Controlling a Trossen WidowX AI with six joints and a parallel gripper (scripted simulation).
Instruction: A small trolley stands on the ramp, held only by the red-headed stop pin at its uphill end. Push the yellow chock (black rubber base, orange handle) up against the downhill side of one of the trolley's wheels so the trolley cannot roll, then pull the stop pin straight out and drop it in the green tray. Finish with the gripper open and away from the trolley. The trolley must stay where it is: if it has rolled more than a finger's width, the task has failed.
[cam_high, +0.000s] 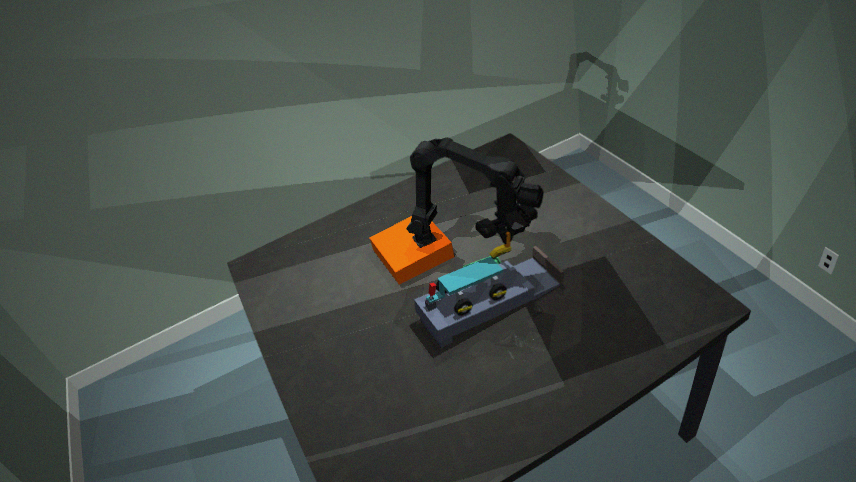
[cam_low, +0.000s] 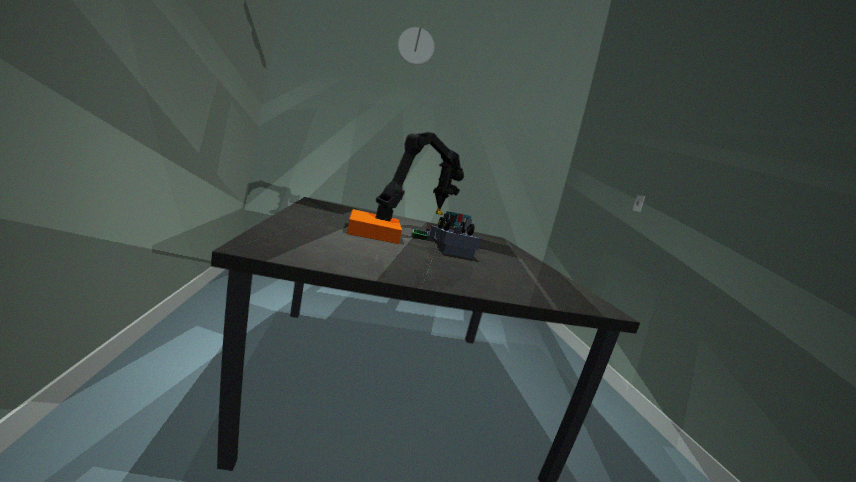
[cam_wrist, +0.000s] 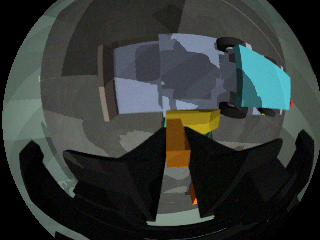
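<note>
Now: gripper tip 28 cm to the left of the red-headed stop pin, 5 cm short of it and 1 cm above it. The rest, counted from my gripper tip: dark end stop (12 cm below, 11 cm to the left, 5 cm ahead); green tray (15 cm below, 7 cm behind, 6 cm to the right); yellow chock (2 cm to the right, 1 cm below).
</note>
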